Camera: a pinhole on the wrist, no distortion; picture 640 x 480 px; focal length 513.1 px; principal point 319.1 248.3 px. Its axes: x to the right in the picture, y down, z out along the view. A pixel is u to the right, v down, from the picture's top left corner.
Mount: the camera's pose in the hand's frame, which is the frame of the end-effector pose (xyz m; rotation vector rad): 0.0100 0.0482 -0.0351 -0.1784 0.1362 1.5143
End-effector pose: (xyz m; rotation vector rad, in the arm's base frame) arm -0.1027 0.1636 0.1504 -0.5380 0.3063 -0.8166
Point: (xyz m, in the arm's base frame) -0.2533 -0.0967 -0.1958
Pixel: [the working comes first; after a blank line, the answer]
In the camera's frame: -0.0021 -0.0987 -0.4183

behind the camera
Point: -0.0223 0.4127 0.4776
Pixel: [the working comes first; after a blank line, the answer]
In the camera's frame: -0.1362 0.1479 0.4109

149 433
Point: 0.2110 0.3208 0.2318
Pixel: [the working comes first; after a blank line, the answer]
In the camera's frame: 0.1246 -0.0718 0.3273

514 136
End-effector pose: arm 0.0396 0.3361 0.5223 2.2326 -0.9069 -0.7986
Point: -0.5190 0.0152 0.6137
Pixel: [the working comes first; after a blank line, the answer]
In the camera's frame: 0.3175 0.1295 0.5443

618 370
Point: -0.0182 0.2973 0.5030
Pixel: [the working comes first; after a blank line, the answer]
In the camera's frame: -0.0361 0.0050 0.0947

124 275
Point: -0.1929 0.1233 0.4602
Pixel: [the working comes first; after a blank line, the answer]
In the camera's frame: 0.0643 -0.0358 0.3203

422 191
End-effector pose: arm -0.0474 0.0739 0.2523 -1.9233 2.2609 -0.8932
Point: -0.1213 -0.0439 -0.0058
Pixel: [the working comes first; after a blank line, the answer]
In the camera's frame: 0.0708 -0.0331 0.2869

446 189
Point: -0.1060 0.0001 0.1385
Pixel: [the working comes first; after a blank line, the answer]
In the camera's frame: 0.0236 -0.0358 0.1428

404 120
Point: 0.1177 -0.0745 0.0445
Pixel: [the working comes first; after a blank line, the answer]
In the camera's frame: -0.1750 -0.0361 0.3009

21 187
